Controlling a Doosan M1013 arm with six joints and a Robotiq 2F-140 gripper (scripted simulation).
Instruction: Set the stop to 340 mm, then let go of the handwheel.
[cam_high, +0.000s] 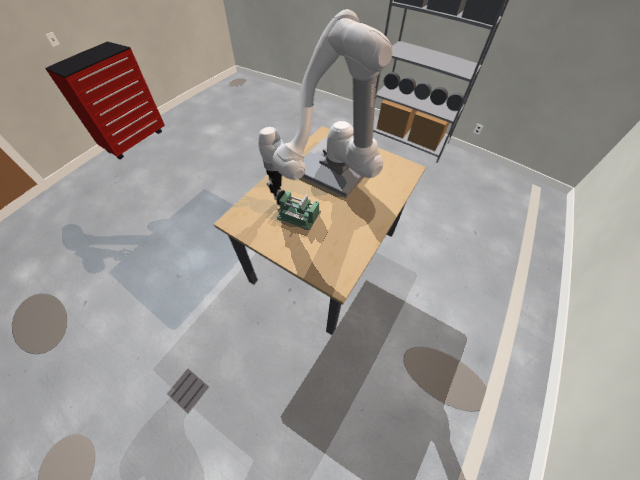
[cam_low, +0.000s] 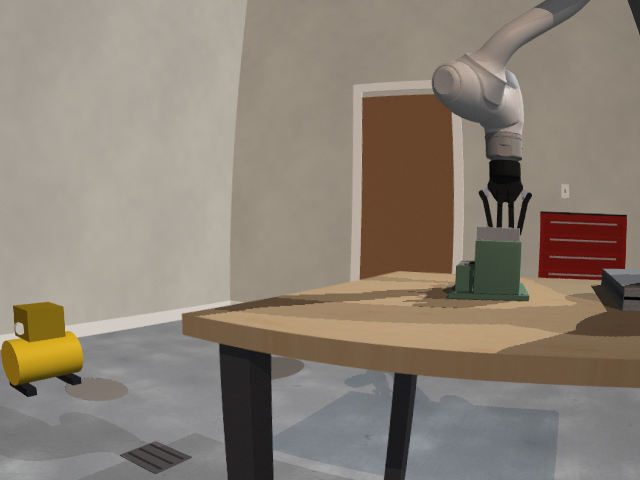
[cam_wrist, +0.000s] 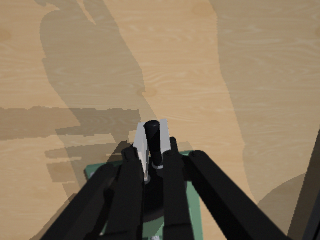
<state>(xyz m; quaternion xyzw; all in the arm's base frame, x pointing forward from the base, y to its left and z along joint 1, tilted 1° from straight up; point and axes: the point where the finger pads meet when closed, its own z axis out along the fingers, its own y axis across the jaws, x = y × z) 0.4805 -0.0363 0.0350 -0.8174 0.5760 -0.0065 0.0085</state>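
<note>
My hand is 3 cm past the grey stop block, 18 cm to the right of it and 2 cm below it. Also, from my hand: black handwheel handle 1 cm to the left, 2 cm below.
</note>
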